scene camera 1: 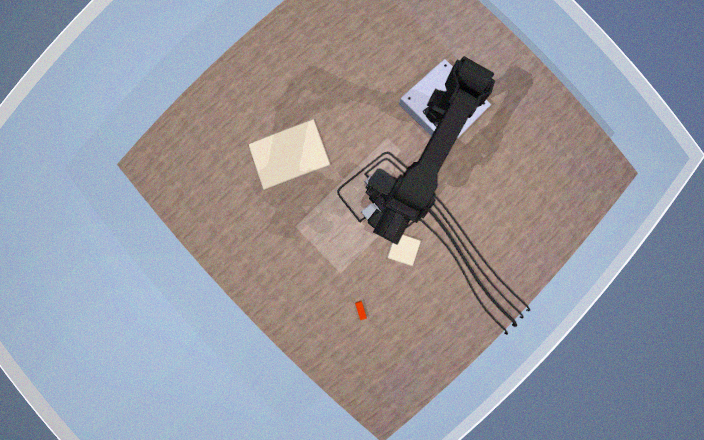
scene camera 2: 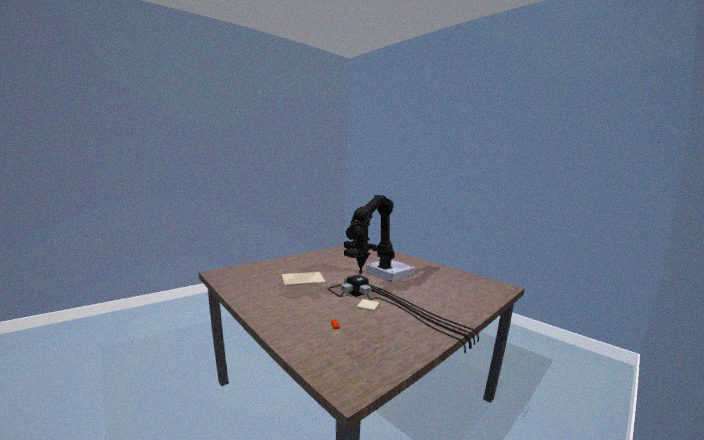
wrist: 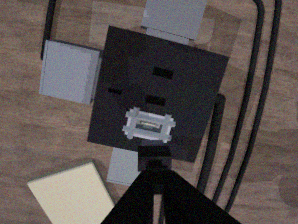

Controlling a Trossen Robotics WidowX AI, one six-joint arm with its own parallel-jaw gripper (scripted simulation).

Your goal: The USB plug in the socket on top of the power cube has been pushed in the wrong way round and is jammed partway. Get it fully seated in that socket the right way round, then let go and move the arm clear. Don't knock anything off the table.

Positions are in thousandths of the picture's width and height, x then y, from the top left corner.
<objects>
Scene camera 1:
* gripper: 563,458
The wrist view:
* gripper: 529,806
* black power cube: 535,342
</objects>
